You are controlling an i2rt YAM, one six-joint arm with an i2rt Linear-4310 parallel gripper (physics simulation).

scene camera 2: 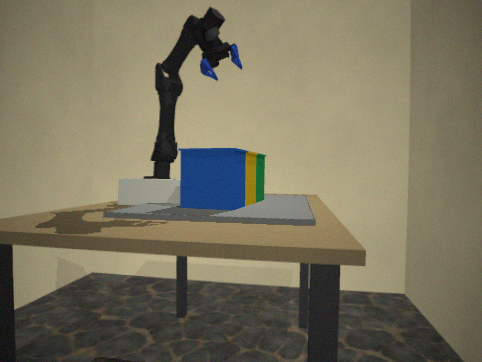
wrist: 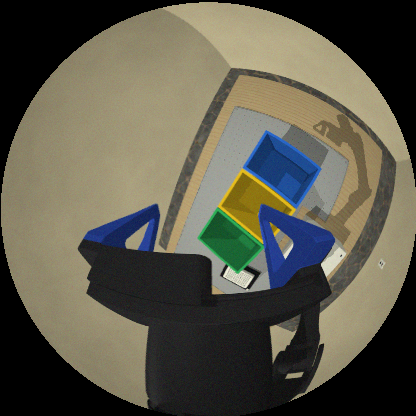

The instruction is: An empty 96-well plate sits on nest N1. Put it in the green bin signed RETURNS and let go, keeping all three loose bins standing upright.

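Frame: origin at the arm's base, x ahead, y left, z up, level; metres.
Seen in the pictures: gripper, fingertip midpoint: (scene camera 2: 229, 73) (wrist: 208, 209); arm's base at its link origin: (scene camera 2: 161, 181).
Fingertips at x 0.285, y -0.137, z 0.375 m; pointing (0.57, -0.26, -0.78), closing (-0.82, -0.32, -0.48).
Note:
Pixels of each thing's middle, then the offset from my fingertips to it. Level surfaces: height alone.
- white 96-well plate at the middle of its body: (wrist: 237, 275) 0.061 m back, 0.377 m left, 0.426 m down
- green bin at the middle of its body: (wrist: 237, 233) (scene camera 2: 239, 177) 0.022 m ahead, 0.163 m left, 0.355 m down
- yellow bin at the middle of its body: (wrist: 259, 203) (scene camera 2: 228, 177) 0.006 m back, 0.033 m left, 0.355 m down
- blue bin at the middle of its body: (scene camera 2: 213, 178) (wrist: 282, 170) 0.033 m back, 0.097 m right, 0.355 m down
- grey perforated board at its surface level: 0.443 m down
- wooden table at its surface level: 0.458 m down
My gripper (scene camera 2: 225, 74) (wrist: 208, 209) is open with its blue fingers wide apart and nothing between them; it hangs high above the bins. The white 96-well plate (wrist: 238, 277) sits on a black nest beside the green bin in the wrist view; it does not show in the scene view. The green bin (scene camera 2: 260, 178) (wrist: 229, 241) stands upright and shows no plate inside. The yellow bin (scene camera 2: 252, 179) (wrist: 250, 204) and the blue bin (scene camera 2: 212, 179) (wrist: 282, 167) stand upright in a row with it. No bin's sign can be read.
The bins stand on a grey perforated board (scene camera 2: 287, 210) (wrist: 223, 145) on the wooden table (scene camera 2: 345, 246) (wrist: 260, 90). The arm's white base block (scene camera 2: 145, 191) (wrist: 334, 259) is beside the board. The arm's shadow falls across the table.

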